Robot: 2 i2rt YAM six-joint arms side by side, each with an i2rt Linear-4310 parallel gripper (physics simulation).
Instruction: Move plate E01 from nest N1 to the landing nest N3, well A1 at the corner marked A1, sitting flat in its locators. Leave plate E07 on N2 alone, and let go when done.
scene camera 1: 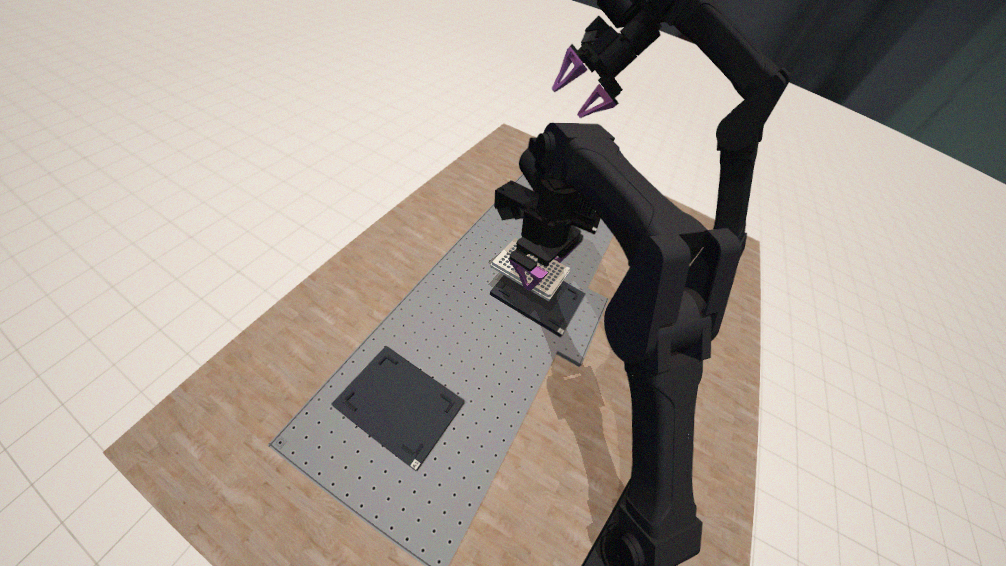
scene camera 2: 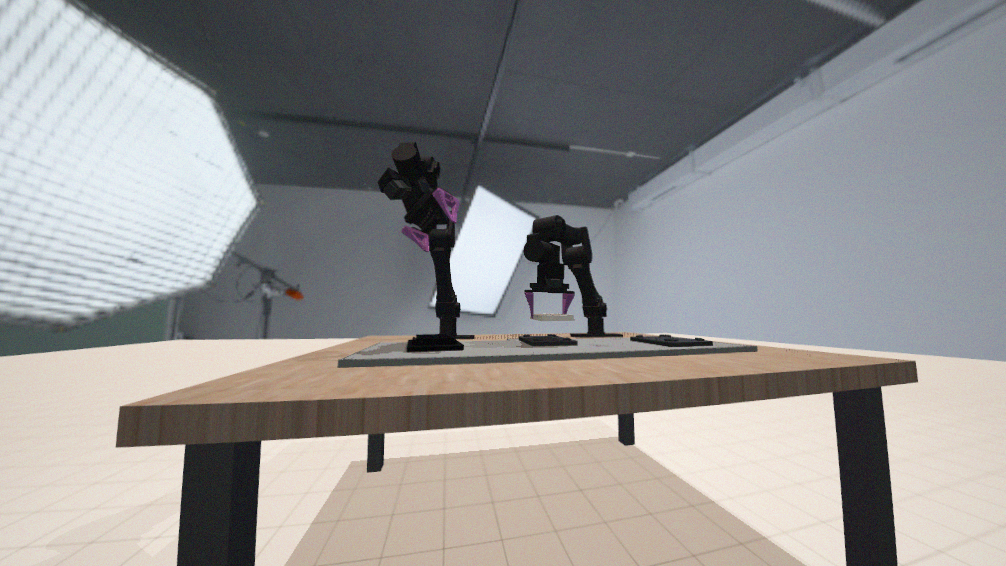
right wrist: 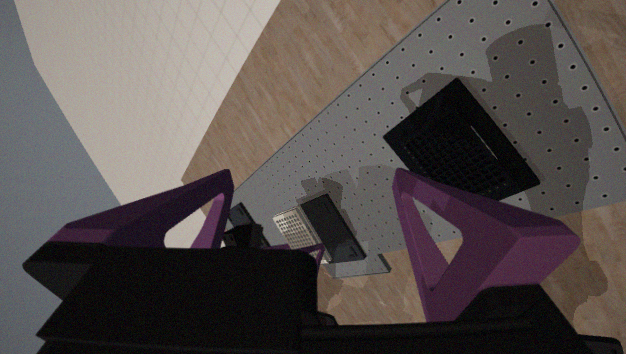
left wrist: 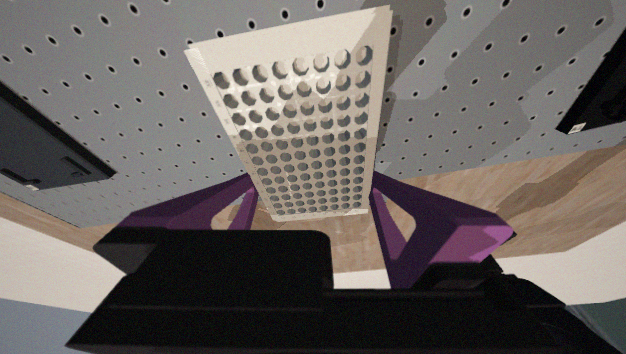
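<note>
Plate E01, a white well plate [scene camera 1: 555, 283] [scene camera 2: 553, 317] [left wrist: 320, 127] [right wrist: 292, 226], is held level by my left gripper [scene camera 1: 541, 273] [scene camera 2: 548, 316] [left wrist: 313, 176], which is shut on its sides. It hangs clearly above the middle dark nest [scene camera 1: 555, 316] [scene camera 2: 548, 340] [right wrist: 331, 225]; in the left wrist view that nest is hidden beneath it. The other bare nest [scene camera 1: 398, 408] [scene camera 2: 671, 340] [left wrist: 45, 142] shows corner locators and a white A1 tag. The nests' N numbers cannot be read. A black plate [scene camera 2: 434, 342] [right wrist: 450, 155], apparently E07, sits on its nest. My right gripper [scene camera 1: 567, 102] [scene camera 2: 441, 235] [right wrist: 313, 177] is open and empty, high up.
A grey perforated board [scene camera 1: 450, 330] [scene camera 2: 492, 356] [left wrist: 150, 100] [right wrist: 360, 107] carries the nests on a wooden table [scene camera 1: 232, 380] [scene camera 2: 506, 415] [right wrist: 290, 65]. The left arm [scene camera 1: 664, 394] rises at the board's right side in scene camera 1 and covers part of its far end.
</note>
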